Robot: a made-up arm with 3 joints.
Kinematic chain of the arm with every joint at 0, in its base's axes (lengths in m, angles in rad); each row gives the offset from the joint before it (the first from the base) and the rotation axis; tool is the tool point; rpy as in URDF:
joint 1: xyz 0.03 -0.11 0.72 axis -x
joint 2: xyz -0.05 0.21 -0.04 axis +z
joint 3: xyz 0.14 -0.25 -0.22 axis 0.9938 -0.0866 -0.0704
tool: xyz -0.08 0.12 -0.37 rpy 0 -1.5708 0
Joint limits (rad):
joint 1: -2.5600..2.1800
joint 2: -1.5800..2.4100
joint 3: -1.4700..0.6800
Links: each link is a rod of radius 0.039 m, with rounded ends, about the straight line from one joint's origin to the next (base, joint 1, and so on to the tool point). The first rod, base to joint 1, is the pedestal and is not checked.
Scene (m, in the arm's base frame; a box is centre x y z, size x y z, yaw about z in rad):
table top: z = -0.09
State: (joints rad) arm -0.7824 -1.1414 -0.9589
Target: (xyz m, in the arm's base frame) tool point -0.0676 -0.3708 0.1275
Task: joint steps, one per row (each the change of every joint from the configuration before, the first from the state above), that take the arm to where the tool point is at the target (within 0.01 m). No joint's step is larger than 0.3 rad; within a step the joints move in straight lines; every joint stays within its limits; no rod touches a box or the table.
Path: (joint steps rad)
1: 0.2515 0.2187 0.1077
2: 0.2515 0.2186 0.1077
3: 0.2514 0.2187 0.1076
4: 0.2515 0.2187 0.1077

